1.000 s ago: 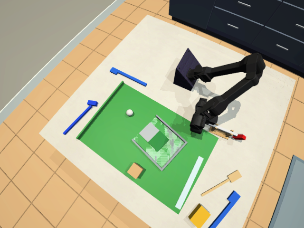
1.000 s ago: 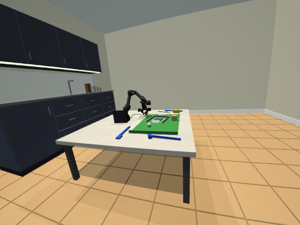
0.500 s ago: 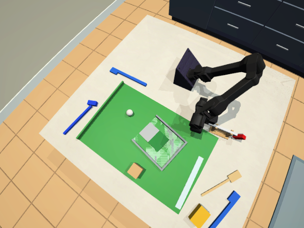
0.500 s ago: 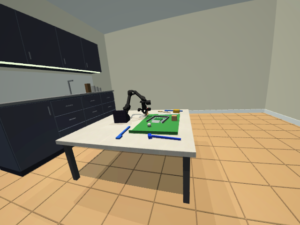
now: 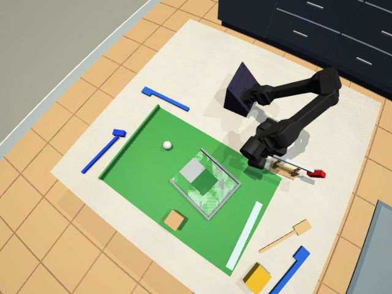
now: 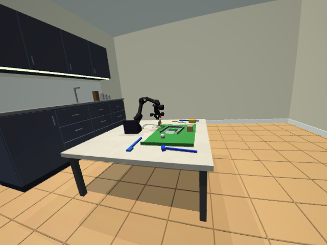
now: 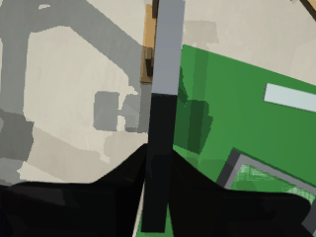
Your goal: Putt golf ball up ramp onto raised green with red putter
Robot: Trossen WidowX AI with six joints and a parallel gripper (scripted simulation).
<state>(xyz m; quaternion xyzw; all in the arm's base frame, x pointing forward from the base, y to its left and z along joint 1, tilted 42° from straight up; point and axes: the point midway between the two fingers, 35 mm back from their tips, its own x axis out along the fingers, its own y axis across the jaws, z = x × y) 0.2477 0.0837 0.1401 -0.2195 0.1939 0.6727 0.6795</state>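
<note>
The red putter is 1 cm behind my gripper tip, 11 cm to the left of it and 2 cm above it. The rest, counted from my gripper tip: white golf ball: 13 cm ahead, 42 cm to the right, 8 cm below; white strip: 33 cm ahead, 8 cm to the left, 10 cm below; green mat: 22 cm ahead, 25 cm to the right, 10 cm below.
</note>
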